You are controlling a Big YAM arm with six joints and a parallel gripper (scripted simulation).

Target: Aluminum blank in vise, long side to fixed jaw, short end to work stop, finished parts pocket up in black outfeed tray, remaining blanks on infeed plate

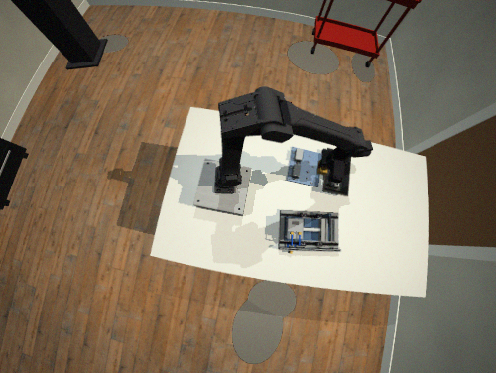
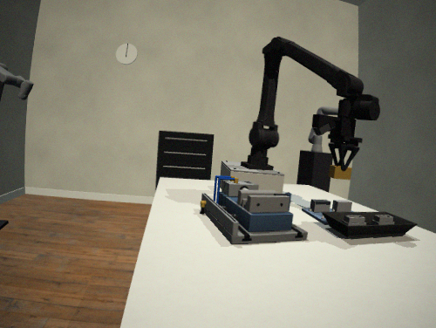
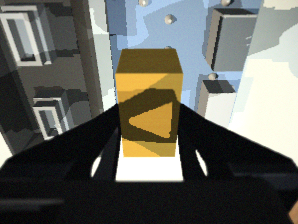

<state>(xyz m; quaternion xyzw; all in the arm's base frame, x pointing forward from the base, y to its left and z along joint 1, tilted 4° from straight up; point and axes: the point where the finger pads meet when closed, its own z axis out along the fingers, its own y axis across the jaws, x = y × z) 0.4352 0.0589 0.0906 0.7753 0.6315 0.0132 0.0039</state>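
The yellow brass blank is 20 mm below my hand. Round my hand: infeed plate: 160 mm below, 50 mm to the left, 40 mm behind; then dark rod: 240 mm to the right, 80 mm below, 40 mm ahead; then gray blank: 140 mm below, 90 mm behind, 20 mm to the left.
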